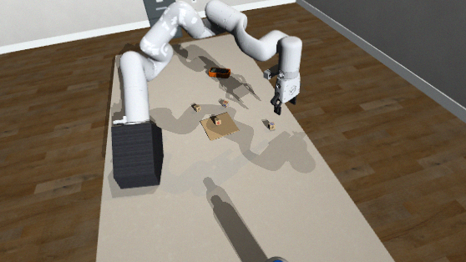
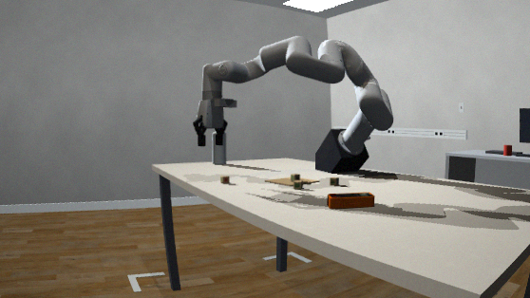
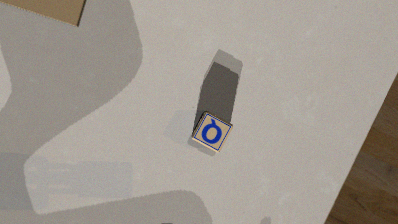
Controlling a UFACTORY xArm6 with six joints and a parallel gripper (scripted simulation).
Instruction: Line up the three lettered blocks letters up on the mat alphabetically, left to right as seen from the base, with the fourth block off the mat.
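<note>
My gripper is now 270 mm past the thin mat, 110 mm to the right of it and 140 mm above it. Also, from my hand: grey bottle: 250 mm behind, 580 mm to the right, 50 mm below.
</note>
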